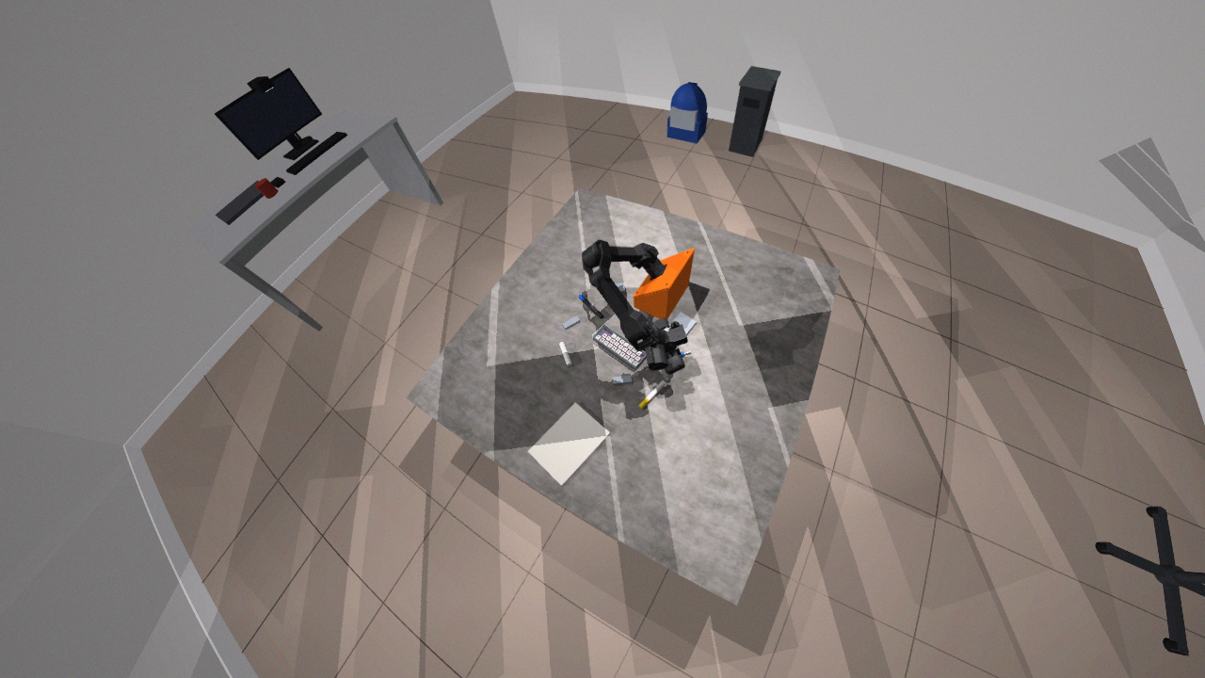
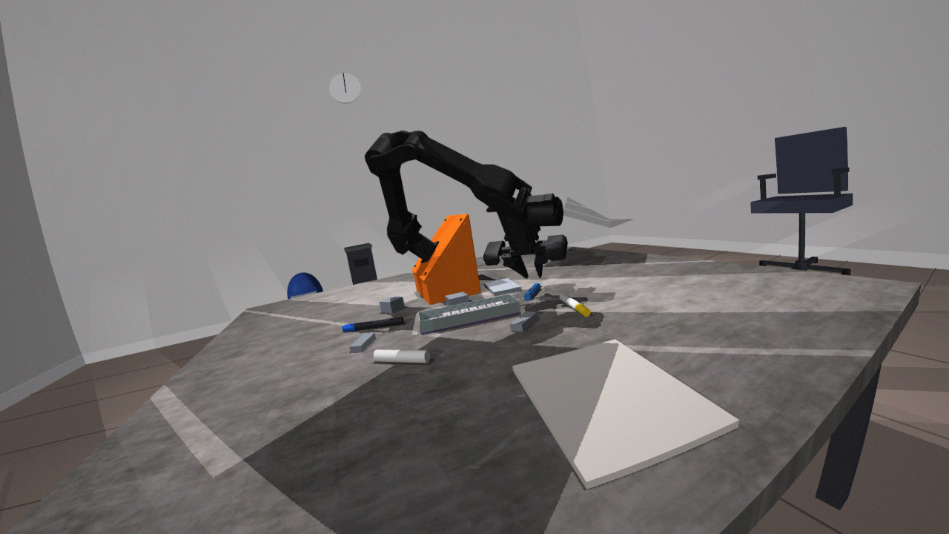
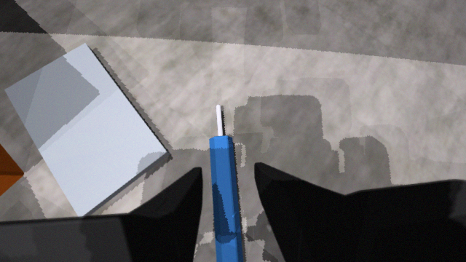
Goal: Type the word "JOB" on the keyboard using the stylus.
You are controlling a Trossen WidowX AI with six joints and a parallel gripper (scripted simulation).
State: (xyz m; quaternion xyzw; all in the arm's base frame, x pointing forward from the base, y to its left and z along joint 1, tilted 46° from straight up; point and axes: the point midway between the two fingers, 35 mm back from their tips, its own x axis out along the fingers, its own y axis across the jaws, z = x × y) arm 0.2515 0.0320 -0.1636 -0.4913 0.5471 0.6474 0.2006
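The blue stylus lies 1 cm behind my gripper tip, 1 cm to the left of it and 3 cm below it. From my gripper tip the other things lie so: white cylinder 13 cm ahead, 38 cm to the right, 3 cm below; then yellow-capped marker 17 cm ahead, 4 cm to the right, 3 cm below; then flat grey slab 11 cm behind, 2 cm to the right, 3 cm below.
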